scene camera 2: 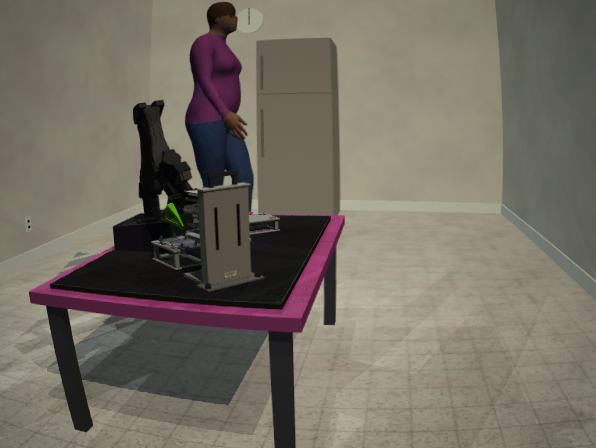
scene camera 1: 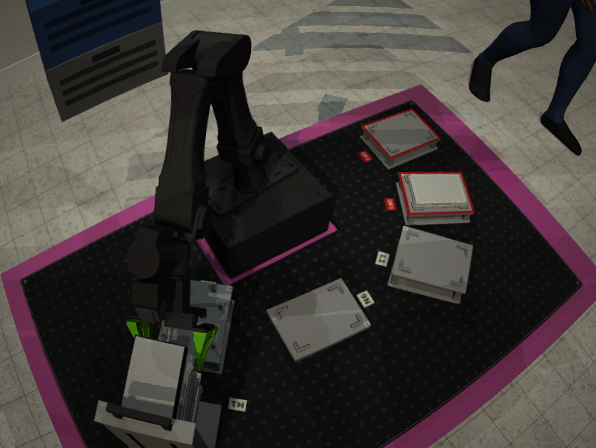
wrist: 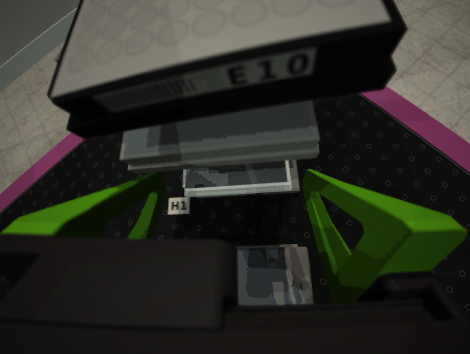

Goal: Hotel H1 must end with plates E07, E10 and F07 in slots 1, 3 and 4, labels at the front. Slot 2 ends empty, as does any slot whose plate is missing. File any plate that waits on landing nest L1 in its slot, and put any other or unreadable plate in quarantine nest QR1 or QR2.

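Places are measured from the arm's base along level axes (x ahead, y left, z up), in millimetres.
Pixels of known places: gripper, fingertip midpoint: (wrist: 234,177); arm's base at its link origin: (scene camera 2: 153,217) (scene camera 1: 250,184).
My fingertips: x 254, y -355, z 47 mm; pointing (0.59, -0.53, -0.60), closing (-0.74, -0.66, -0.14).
Observation:
For each thing: its top centre in the pictures, then the offset to it from my fingertips. "*": a spot on its surface instead.
- label E10 at a spot on its surface: (wrist: 215,30) * 95 mm up, 4 mm back, 10 mm right
- clear plate at its top centre: (wrist: 232,116) 16 mm down, 42 mm ahead, 41 mm right
- Landing nest L1 at its top centre: (scene camera 1: 435,257) (scene camera 2: 253,216) 84 mm down, 96 mm ahead, 550 mm left
- white plate at its top centre: (scene camera 1: 438,188) 85 mm down, 23 mm back, 694 mm left
- nest QR1 at a spot on its surface: (scene camera 1: 468,192) * 99 mm down, 26 mm ahead, 758 mm left
- Nest QR2 at its top centre: (scene camera 1: 402,130) 94 mm down, 204 mm back, 769 mm left
- low grey nest at its top centre: (scene camera 1: 319,316) 122 mm down, 31 mm ahead, 297 mm left
- tag N6 at its top centre: (scene camera 1: 365,298) 139 mm down, 54 mm ahead, 401 mm left
Hotel H1 (scene camera 1: 182,429) (scene camera 2: 227,235) stands upright at the near left of the table. In the wrist view a black plate with a white top and label E10 (wrist: 215,30) (scene camera 1: 156,367) is highest in its stack, label facing me. A grey, partly transparent plate (wrist: 220,137) shows below it, and a clear plate (wrist: 235,177) lower still; no label is readable on either. I cannot tell the slot numbers. My gripper (scene camera 1: 171,337) (wrist: 234,177) is open and empty, in front of the hotel. Landing nest L1 (scene camera 1: 431,260) is bare. A white plate (scene camera 1: 438,188) lies on nest QR1 (scene camera 1: 468,192).
Nest QR2 (scene camera 1: 400,132) is bare, behind QR1. A low grey nest (scene camera 1: 318,320) beside tag N6 (scene camera 1: 365,299) is bare. A raised grey stand (scene camera 1: 220,310) (scene camera 2: 176,256) is between the arm base and the hotel. A person (scene camera 2: 216,80) stands behind the table.

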